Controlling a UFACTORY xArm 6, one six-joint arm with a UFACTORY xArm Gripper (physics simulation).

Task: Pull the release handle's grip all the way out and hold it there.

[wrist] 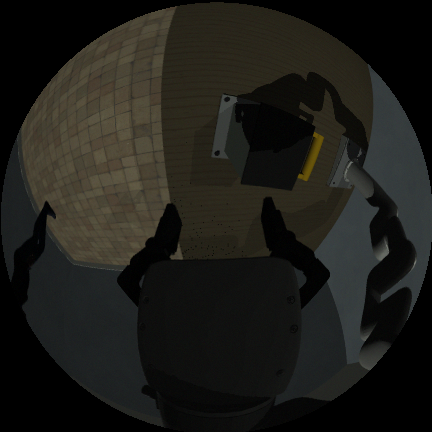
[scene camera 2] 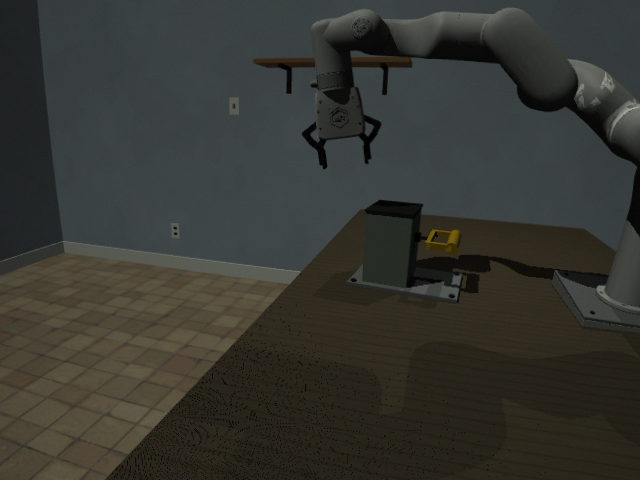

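Observation:
The release handle is a yellow grip [scene camera 2: 453, 240] [wrist: 312, 157] on a short dark stem, on the side of a grey-green box [scene camera 2: 388, 249] [wrist: 237, 150] that faces the robot base. The box has a black top [scene camera 2: 394, 207] [wrist: 277, 155] and stands upright on a light grey base plate [scene camera 2: 434, 292] [wrist: 221, 131]. My gripper [scene camera 2: 345, 164] [wrist: 219, 209] is open and empty. In the scene view it hangs above the box's level and to its left, apart from box and grip. In the wrist view the box's top partly hides the grip's frame.
The box's plate lies on a dark wooden table [scene camera 2: 330, 392] [wrist: 220, 60]. The robot's base plate [scene camera 2: 594, 310] [wrist: 338, 170] is to the right, beyond the grip. A wooden shelf [scene camera 2: 279, 62] is on the wall behind the arm. Tiled floor [scene camera 2: 103, 330] [wrist: 100, 150] lies left of the table edge.

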